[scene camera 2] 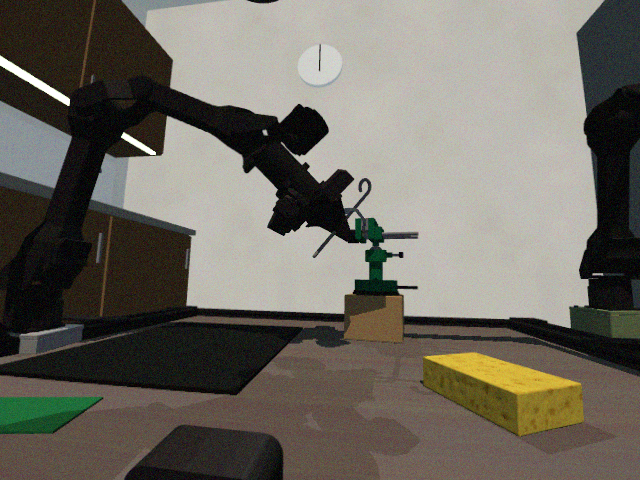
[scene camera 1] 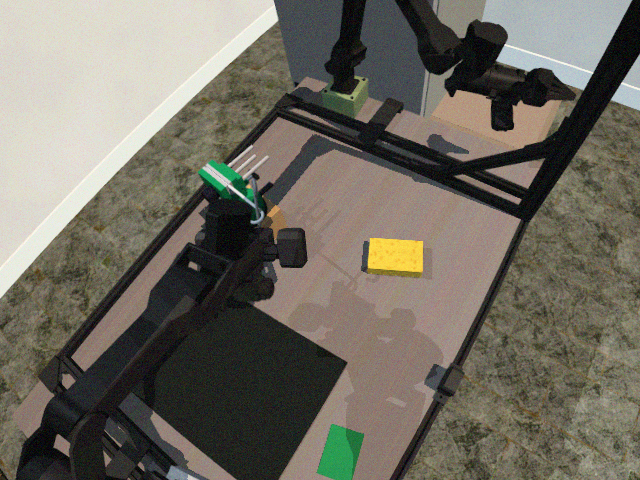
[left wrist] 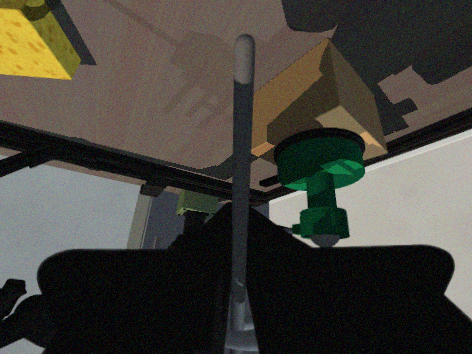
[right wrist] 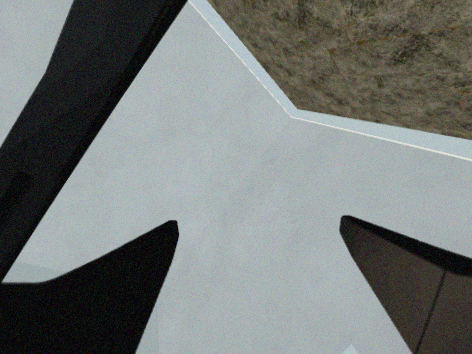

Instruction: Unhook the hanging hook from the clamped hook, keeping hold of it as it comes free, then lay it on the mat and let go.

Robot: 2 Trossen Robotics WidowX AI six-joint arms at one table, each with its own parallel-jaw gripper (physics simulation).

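Places are measured from the left arm's base along level axes (x left, y back, z up), in metres.
Pixels of known places: left gripper, fingertip midpoint: (scene camera 2: 350, 239) (scene camera 1: 266, 231) (left wrist: 235, 210); right gripper, fingertip midpoint: (scene camera 1: 563, 96) (right wrist: 258, 225); left arm's base at its link origin: (scene camera 2: 30, 328); right arm's base at its link origin: (scene camera 2: 611, 308) (scene camera 1: 344, 85) (left wrist: 195, 213).
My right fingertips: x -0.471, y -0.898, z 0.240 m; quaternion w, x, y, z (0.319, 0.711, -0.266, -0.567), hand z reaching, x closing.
For each thing: its top centre in the pictures, then the offset to it from my right fingertips. "pt": a spot on its surface instead. Level surfaces: height alone.
- grey hanging hook at a spot on its surface: (left wrist: 243, 125) (scene camera 2: 321, 245) pt dx +0.454, dy +0.448, dz -0.096 m
- clamped hook at a spot on its surface: (scene camera 2: 355, 209) pt dx +0.463, dy +0.388, dz -0.031 m
- vise at its top centre: (scene camera 1: 228, 163) (scene camera 2: 382, 219) dx +0.576, dy +0.306, dz -0.024 m
- black mat at its surface level: dz -0.261 m
- wooden block at its top centre: (left wrist: 316, 152) (scene camera 2: 375, 294) (scene camera 1: 246, 211) dx +0.582, dy +0.318, dz -0.181 m
- yellow sponge at its top centre: (scene camera 2: 491, 368) (scene camera 1: 395, 254) dx +0.243, dy +0.300, dz -0.235 m
- green sheet at its top centre: (scene camera 2: 21, 412) (scene camera 1: 340, 453) dx +0.230, dy +0.710, dz -0.265 m
The grey hanging hook (scene camera 2: 324, 244) (left wrist: 243, 125) slants beside the green vise, its curl up and its straight end down. The clamped hook (scene camera 2: 355, 209) rises from the vise (scene camera 1: 219, 178) (scene camera 2: 375, 255). In scene camera 2 the curl shows above the clamped hook's bend and the shaft crosses it; I cannot tell if they touch. My left gripper (scene camera 2: 353, 237) (left wrist: 235, 210) is shut on the hanging hook's shaft, close beside the vise jaws. My right gripper (scene camera 1: 572, 96) (right wrist: 258, 225) is open and empty, away at the upper right. The black mat (scene camera 1: 248, 377) (scene camera 2: 170, 356) lies flat.
The vise stands on a wooden block (scene camera 1: 277, 222) (scene camera 2: 373, 320) (left wrist: 280, 100). A yellow sponge (scene camera 1: 395, 255) (scene camera 2: 496, 377) (left wrist: 30, 45) lies right of the mat. A green sheet (scene camera 1: 336, 449) (scene camera 2: 36, 413) lies near the mat. Dark frame rails edge the table.
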